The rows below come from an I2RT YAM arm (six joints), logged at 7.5 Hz.
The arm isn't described. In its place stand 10 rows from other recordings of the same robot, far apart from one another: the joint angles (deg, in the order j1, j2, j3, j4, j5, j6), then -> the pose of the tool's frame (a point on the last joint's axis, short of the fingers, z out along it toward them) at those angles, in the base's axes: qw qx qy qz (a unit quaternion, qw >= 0); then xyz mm.
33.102 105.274 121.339 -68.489 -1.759 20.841 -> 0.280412 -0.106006 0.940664 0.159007 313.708 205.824 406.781
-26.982 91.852 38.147 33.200 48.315 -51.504 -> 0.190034 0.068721 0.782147 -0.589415 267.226 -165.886 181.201
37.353 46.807 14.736 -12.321 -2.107 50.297 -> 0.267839 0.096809 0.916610 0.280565 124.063 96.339 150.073
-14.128 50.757 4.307 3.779 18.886 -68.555 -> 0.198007 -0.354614 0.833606 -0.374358 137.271 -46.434 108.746
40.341 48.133 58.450 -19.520 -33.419 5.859 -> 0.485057 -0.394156 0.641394 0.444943 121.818 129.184 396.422
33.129 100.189 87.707 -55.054 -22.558 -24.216 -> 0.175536 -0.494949 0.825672 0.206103 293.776 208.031 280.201
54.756 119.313 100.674 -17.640 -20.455 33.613 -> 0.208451 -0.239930 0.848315 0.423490 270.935 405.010 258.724
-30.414 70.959 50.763 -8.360 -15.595 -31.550 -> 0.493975 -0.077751 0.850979 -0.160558 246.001 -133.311 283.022
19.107 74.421 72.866 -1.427 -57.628 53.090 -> 0.281463 -0.131632 0.704698 0.637850 262.830 122.870 416.290
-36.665 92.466 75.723 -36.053 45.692 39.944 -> 0.304376 0.638562 0.608619 -0.359411 259.952 -225.274 285.388
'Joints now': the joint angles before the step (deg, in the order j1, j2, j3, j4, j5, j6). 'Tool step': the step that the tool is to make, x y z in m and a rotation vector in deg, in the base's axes. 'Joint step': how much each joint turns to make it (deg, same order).
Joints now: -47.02, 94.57, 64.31, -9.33, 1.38, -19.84
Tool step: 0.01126, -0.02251, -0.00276, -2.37, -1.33, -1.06
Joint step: -1.00, 4.88, 3.93, 3.61, 0.43, -0.45
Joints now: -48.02, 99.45, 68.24, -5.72, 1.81, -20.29
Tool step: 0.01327, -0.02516, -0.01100, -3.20, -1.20, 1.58
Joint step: -1.08, 6.10, 3.71, 5.63, -1.46, -2.53
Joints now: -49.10, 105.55, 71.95, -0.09, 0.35, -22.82
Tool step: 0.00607, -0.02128, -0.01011, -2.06, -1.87, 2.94
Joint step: -1.53, 4.66, 2.74, 4.65, -3.83, -2.30
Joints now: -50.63, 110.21, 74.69, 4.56, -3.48, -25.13
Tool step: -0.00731, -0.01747, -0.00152, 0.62, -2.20, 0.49
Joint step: -2.42, 1.94, 1.97, 0.87, -3.58, 0.34
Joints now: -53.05, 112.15, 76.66, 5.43, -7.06, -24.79
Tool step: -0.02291, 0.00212, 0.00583, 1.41, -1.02, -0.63
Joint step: -2.45, -3.48, -3.26, -0.70, -2.40, 0.51
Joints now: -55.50, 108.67, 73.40, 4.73, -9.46, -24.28
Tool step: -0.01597, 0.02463, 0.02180, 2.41, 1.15, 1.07
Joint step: 0.02, -7.34, -3.17, -6.84, -1.12, -0.21
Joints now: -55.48, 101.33, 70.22, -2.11, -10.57, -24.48
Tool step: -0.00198, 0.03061, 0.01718, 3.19, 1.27, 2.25
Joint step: 2.35, -5.96, -1.69, -7.46, -0.39, 0.75
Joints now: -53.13, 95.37, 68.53, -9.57, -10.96, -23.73
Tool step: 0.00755, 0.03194, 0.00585, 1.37, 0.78, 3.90
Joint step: 4.03, -4.23, -2.60, -3.13, -0.05, 0.29
